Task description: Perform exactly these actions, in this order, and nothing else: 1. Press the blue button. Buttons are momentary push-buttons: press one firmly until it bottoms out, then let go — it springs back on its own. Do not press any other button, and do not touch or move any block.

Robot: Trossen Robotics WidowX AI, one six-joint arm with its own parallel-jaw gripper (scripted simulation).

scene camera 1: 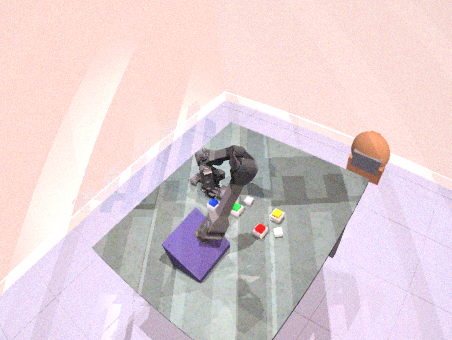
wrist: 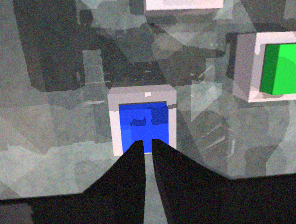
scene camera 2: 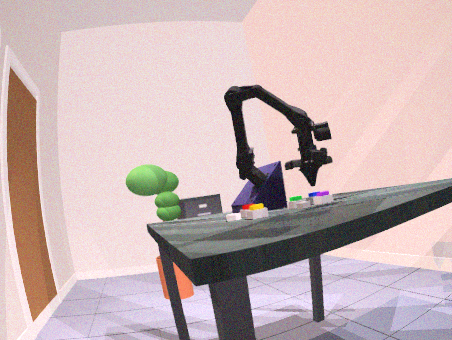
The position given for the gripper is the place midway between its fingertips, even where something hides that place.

Note:
The gripper (scene camera 2: 313, 186) is shut, holding nothing. Further things: a blue button (wrist: 145, 122).
The gripper shows as well in the wrist view (wrist: 147, 147).

